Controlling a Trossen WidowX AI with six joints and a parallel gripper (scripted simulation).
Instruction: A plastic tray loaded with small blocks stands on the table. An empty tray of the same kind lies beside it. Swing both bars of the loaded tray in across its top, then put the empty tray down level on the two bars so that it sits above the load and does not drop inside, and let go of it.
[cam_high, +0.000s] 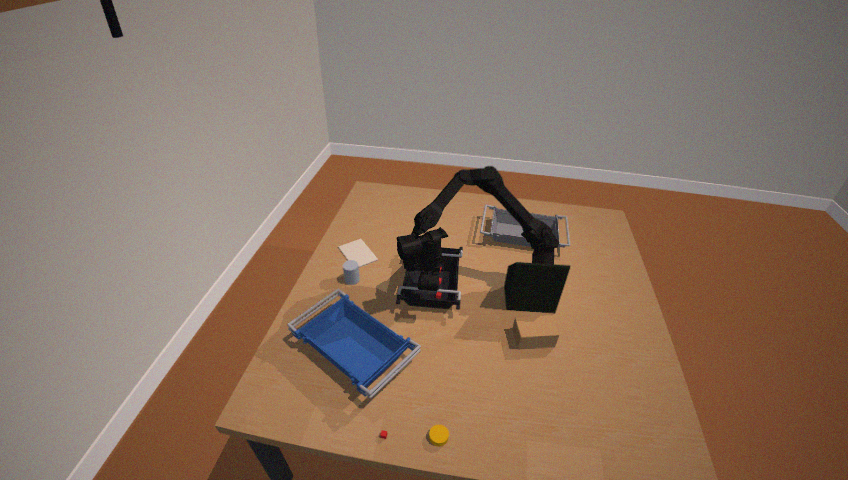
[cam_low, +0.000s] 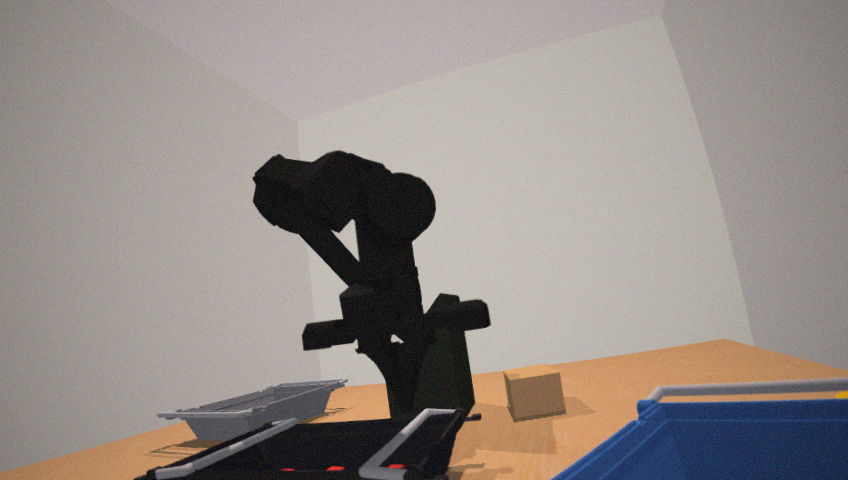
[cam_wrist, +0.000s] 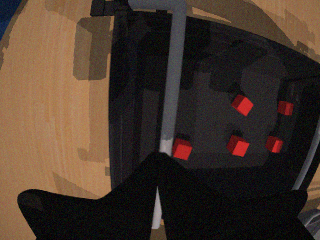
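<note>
Now: the grey tray 440 mm to the right of my gripper tip, 340 mm behind it and 40 mm below it. From my gripper tip the other things lie so: grey cylinder 290 mm ahead, 70 mm to the right, 50 mm below; cardboard box 350 mm behind, 100 mm to the left, 60 mm below; paper sheet 310 mm ahead, 220 mm to the right, 80 mm below.
</note>
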